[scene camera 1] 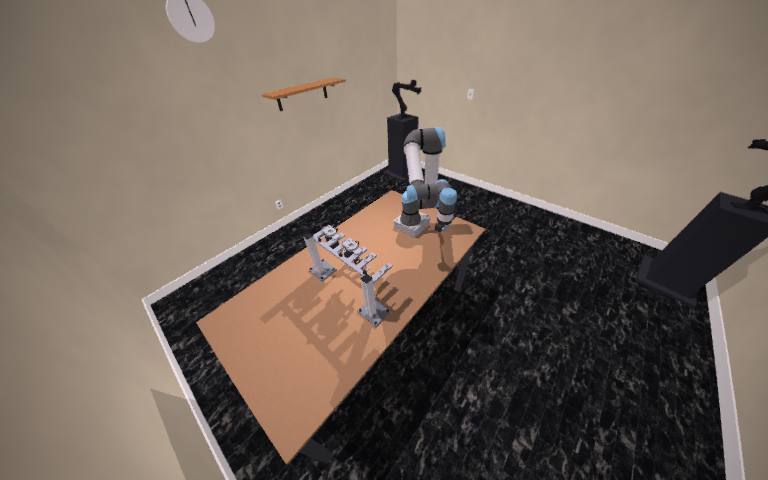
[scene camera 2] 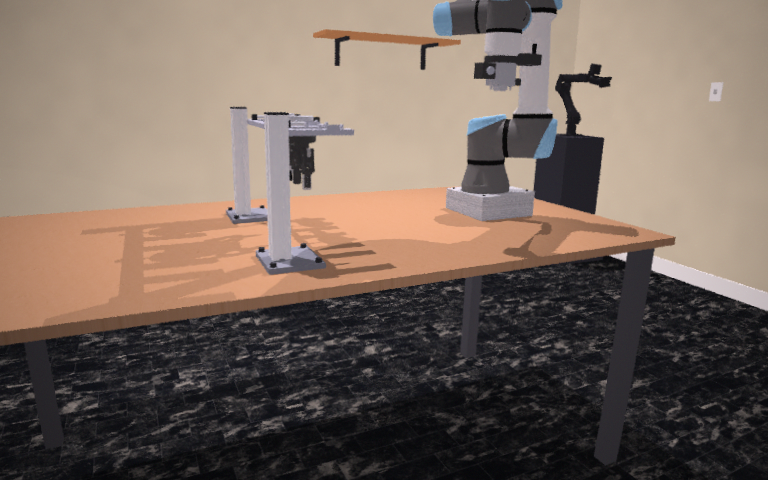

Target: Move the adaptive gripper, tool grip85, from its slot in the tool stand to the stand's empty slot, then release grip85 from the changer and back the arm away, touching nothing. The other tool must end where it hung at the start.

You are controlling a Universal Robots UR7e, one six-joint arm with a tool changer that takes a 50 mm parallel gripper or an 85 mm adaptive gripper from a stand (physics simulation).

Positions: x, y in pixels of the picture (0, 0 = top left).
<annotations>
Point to a tool stand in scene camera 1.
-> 372, 310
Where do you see a tool stand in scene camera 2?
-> At 280, 258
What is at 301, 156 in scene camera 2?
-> An adaptive gripper.
</annotations>
